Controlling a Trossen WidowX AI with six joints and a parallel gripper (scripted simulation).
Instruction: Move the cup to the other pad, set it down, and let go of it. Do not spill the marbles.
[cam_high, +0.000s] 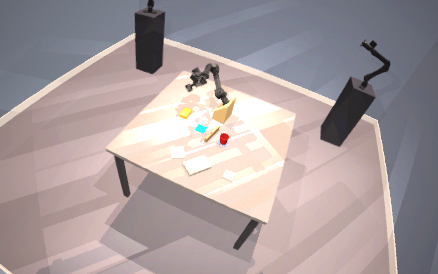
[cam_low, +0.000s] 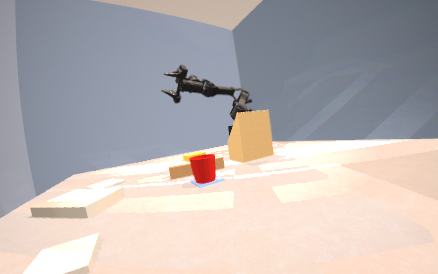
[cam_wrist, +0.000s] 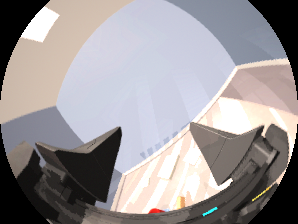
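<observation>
Right now my gripper tip is 10 mm short of the red cup, 330 mm to the right of it and 370 mm above it. Round my gripper tip: cyan pad 50 mm behind, 110 mm to the left, 420 mm below; thin wooden bar 20 mm behind, 220 mm to the left, 400 mm below.
</observation>
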